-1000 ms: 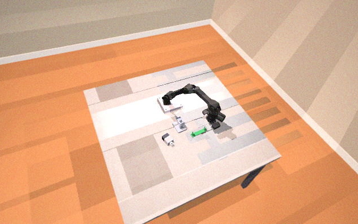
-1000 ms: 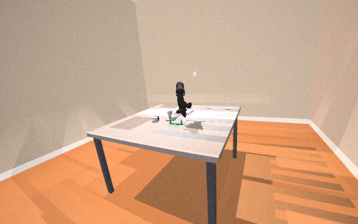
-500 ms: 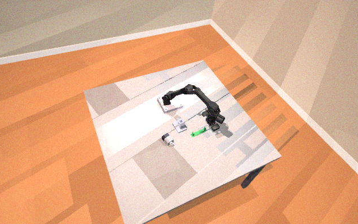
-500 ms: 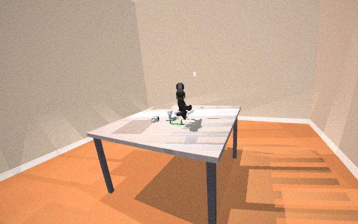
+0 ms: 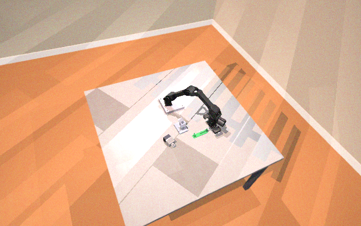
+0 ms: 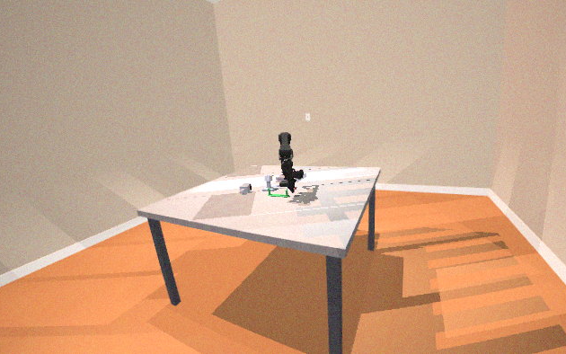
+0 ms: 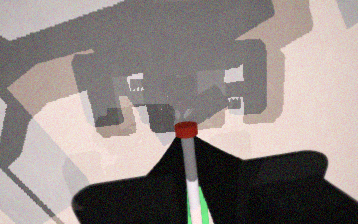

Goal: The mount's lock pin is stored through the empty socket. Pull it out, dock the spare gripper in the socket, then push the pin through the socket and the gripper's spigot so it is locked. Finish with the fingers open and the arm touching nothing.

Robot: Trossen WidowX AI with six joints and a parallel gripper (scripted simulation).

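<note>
The green pin holder lies 100 mm to the right of my gripper tip and 30 mm ahead of it. From my gripper tip the other things lie so: mount (240 mm to the right, 60 mm behind, 20 mm above); then spare gripper (370 mm to the right, 60 mm ahead).
</note>
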